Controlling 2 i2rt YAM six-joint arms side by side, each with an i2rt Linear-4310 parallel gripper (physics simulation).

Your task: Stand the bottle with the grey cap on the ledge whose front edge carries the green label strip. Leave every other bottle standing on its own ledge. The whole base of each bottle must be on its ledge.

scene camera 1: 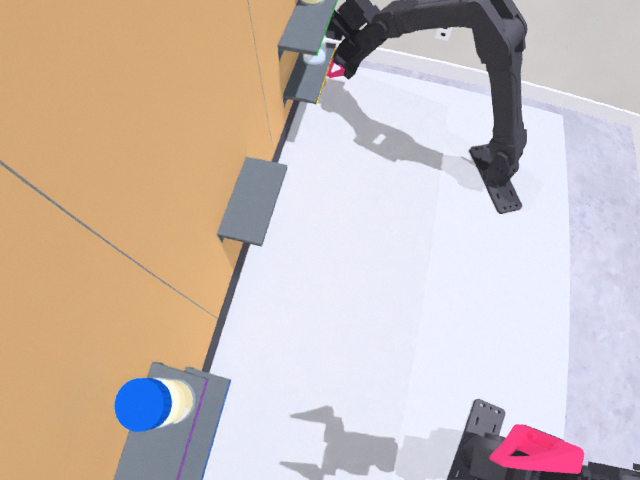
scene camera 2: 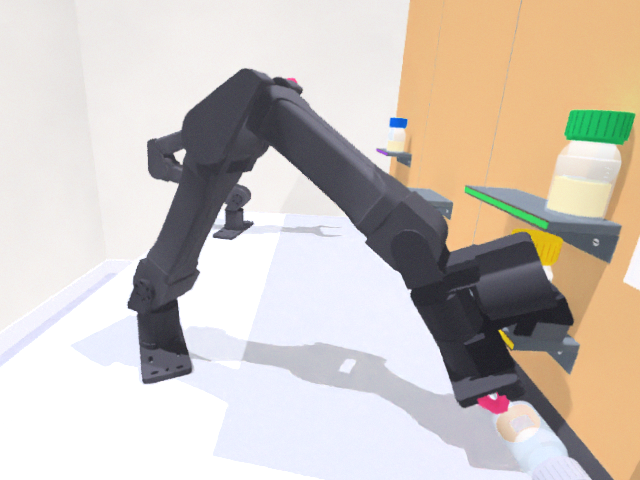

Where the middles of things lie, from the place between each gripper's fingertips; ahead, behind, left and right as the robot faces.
I see the yellow-strip ledge (scene camera 1: 305, 83) 3 cm ahead of my right hand, 9 cm to the left of it and 10 cm above it. The rest, counted from my right hand: green-strip ledge (scene camera 2: 533, 204): 3 cm ahead, 9 cm to the left, 24 cm above; then blue-capped bottle (scene camera 1: 141, 404): 3 cm ahead, 83 cm to the left, 30 cm above; then yellow-capped bottle (scene camera 2: 548, 246): 2 cm ahead, 6 cm to the left, 16 cm above.
My left gripper is now 33 cm short of the blue-capped bottle, 13 cm above it and 1 cm to the left of it. Round my left hand: yellow-strip ledge: 75 cm to the right, 33 cm below, 32 cm ahead; green-strip ledge: 75 cm to the right, 32 cm ahead, 19 cm below; yellow-capped bottle: 79 cm to the right, 32 cm ahead, 27 cm below.
